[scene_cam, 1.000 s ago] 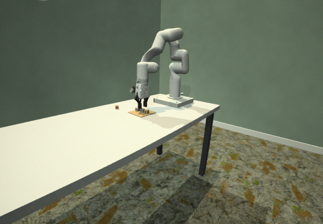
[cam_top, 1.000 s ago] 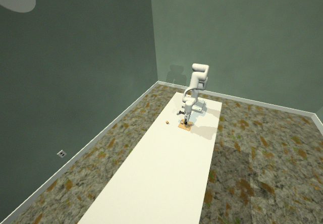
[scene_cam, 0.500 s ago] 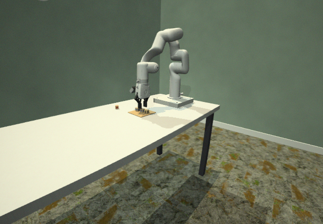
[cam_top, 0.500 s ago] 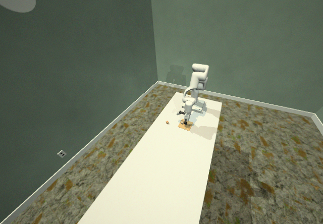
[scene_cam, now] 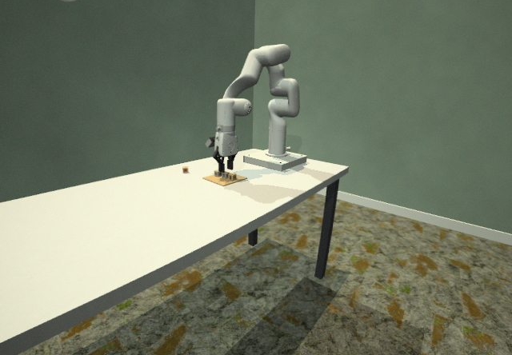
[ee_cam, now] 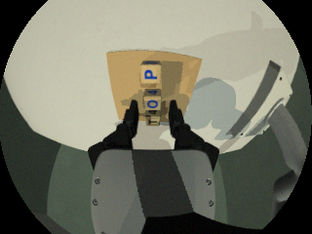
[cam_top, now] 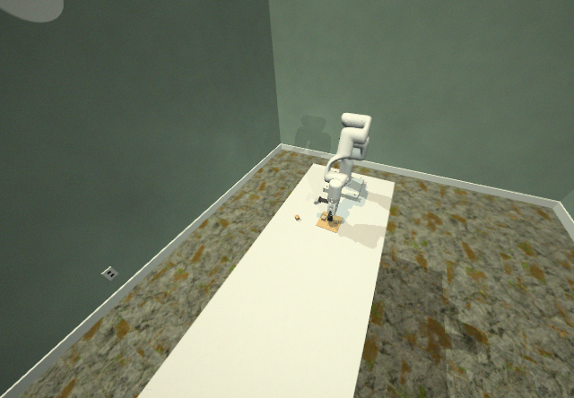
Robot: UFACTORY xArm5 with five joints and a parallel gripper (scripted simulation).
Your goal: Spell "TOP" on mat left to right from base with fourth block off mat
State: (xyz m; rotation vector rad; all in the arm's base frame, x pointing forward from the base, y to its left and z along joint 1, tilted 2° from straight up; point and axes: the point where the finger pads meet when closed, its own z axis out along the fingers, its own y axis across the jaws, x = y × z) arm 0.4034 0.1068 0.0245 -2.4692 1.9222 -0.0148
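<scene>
My gripper is now 50 mm above the tan mat.
</scene>
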